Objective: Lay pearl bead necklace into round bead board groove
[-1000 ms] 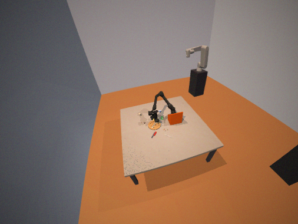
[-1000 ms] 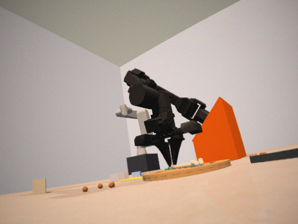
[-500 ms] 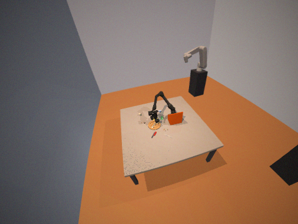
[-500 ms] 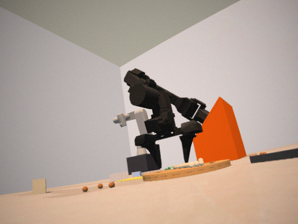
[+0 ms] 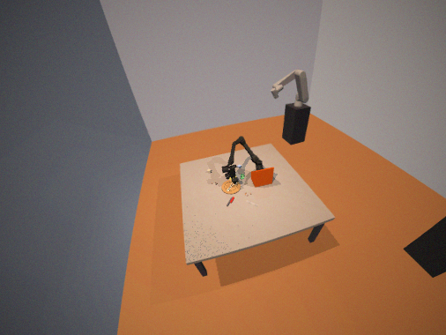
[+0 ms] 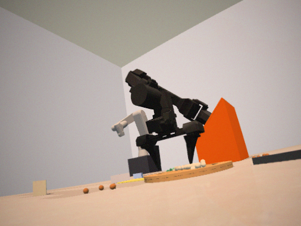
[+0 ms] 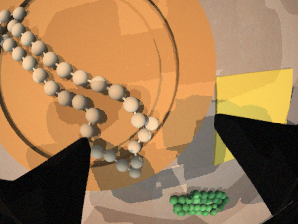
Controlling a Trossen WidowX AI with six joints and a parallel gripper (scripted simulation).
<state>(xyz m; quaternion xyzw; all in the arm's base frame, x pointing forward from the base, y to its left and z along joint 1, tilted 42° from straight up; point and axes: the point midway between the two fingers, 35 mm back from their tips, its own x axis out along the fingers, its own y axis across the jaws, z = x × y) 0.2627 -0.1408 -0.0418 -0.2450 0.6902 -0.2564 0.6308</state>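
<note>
Right now my gripper tip is 40 mm short of the round wooden bead board, 50 mm to the right of it and 10 mm above it. The rest, counted from my gripper tip: tan cube (210 mm ahead, 280 mm to the right); then yellow flat piece (10 mm behind, 120 mm to the right, 20 mm below); then red-handled tool (100 mm ahead, 230 mm to the left, 20 mm below).
</note>
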